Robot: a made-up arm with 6 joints.
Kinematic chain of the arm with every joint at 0, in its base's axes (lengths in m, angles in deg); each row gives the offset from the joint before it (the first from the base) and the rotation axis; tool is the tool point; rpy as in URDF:
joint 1: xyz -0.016 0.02 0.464 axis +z
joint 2: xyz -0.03 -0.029 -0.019 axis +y
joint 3: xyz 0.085 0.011 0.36 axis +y
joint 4: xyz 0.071 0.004 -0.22 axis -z
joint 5: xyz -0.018 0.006 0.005 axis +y
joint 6: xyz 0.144 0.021 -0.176 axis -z
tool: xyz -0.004 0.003 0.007 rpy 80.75 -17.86 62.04
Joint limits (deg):
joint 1: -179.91..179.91
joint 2: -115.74..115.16
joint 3: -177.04..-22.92
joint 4: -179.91..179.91
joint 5: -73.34..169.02
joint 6: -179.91..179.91
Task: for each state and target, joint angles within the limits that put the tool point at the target. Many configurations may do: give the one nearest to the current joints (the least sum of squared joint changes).
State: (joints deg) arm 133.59 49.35 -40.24 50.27 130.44 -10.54
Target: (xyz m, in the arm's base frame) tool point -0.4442 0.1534 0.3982
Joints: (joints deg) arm 133.07 48.58 -62.17 75.22 123.77 -9.95
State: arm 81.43 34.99 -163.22 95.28 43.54 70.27
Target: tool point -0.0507 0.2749 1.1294
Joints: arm 59.72 23.62 -177.04 109.12 92.67 67.92
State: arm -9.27 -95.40 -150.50 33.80 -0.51 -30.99
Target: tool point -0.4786 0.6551 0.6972
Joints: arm -57.46 -81.13 -146.20 27.58 -2.00 -30.90
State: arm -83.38 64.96 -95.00 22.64 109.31 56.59
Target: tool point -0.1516 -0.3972 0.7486
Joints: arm -116.19 8.49 -117.17 11.60 108.84 56.24
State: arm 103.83 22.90 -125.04 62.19 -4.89 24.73
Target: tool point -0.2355 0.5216 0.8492
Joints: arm 130.54 17.46 -98.40 74.89 -13.40 24.05
